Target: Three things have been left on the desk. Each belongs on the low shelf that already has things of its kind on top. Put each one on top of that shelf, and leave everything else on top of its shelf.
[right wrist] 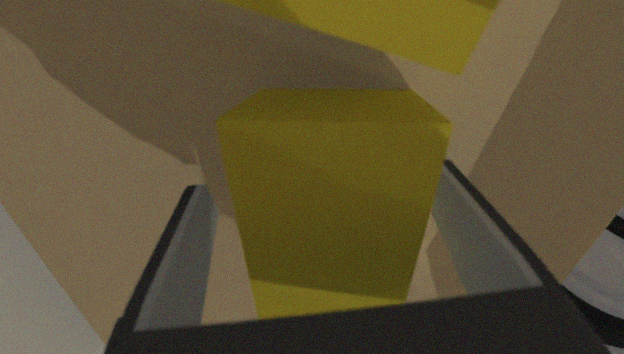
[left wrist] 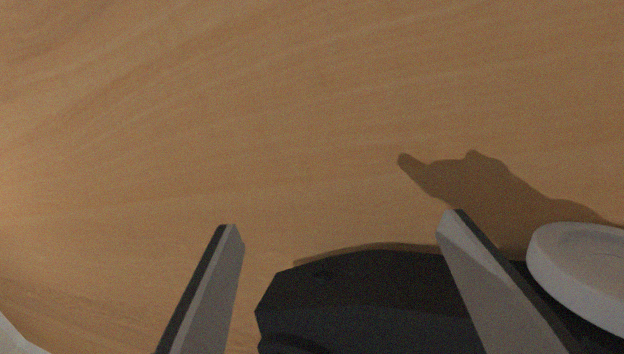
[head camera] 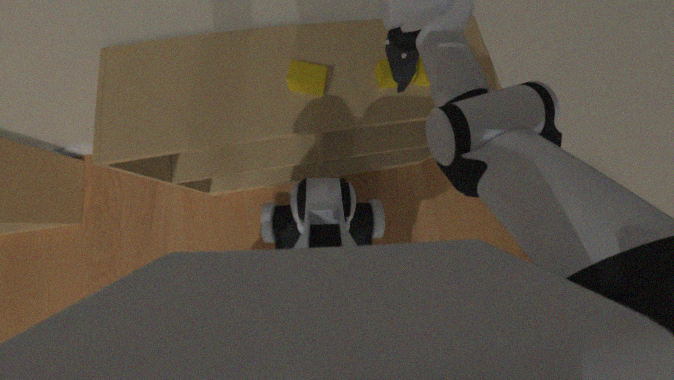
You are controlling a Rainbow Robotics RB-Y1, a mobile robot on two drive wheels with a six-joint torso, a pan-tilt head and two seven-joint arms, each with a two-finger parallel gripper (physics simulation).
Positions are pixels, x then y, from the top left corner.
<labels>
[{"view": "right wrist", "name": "my right gripper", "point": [320, 187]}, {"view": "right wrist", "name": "yellow block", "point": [332, 189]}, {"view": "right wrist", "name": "yellow block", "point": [445, 42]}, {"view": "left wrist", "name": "my left gripper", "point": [338, 229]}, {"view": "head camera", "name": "my right gripper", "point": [395, 73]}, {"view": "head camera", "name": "yellow block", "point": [304, 77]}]
</labels>
